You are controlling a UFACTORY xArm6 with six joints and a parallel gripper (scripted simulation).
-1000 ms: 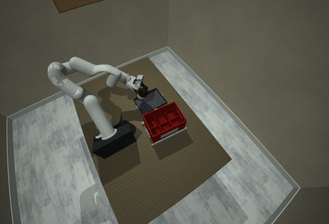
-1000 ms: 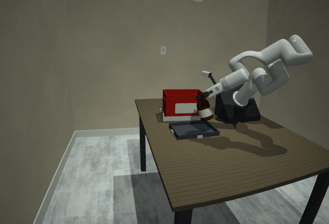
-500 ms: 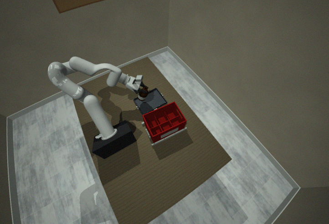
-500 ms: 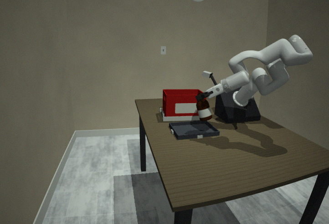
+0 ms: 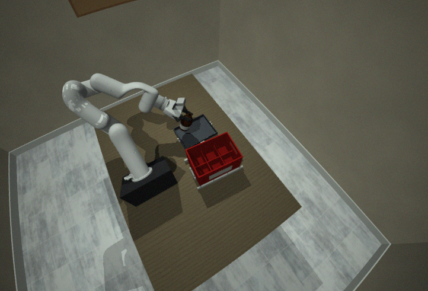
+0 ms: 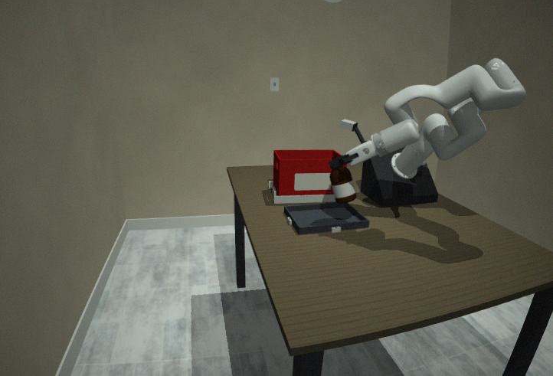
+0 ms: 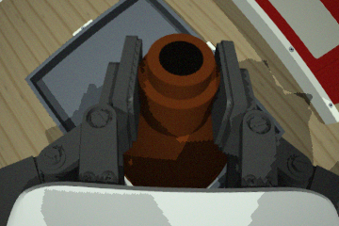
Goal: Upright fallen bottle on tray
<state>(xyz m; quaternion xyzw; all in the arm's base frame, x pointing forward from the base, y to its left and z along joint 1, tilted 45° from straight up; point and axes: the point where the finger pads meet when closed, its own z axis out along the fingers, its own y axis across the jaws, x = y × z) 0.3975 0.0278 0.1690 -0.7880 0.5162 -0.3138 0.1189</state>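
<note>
Now: the brown bottle 1 cm behind my hand, 1 cm to the left of it and 5 cm below it. Round my hand: dark grey tray (3 cm ahead, 19 cm below); then red crate (1 cm behind, 28 cm to the right, 12 cm below).
</note>
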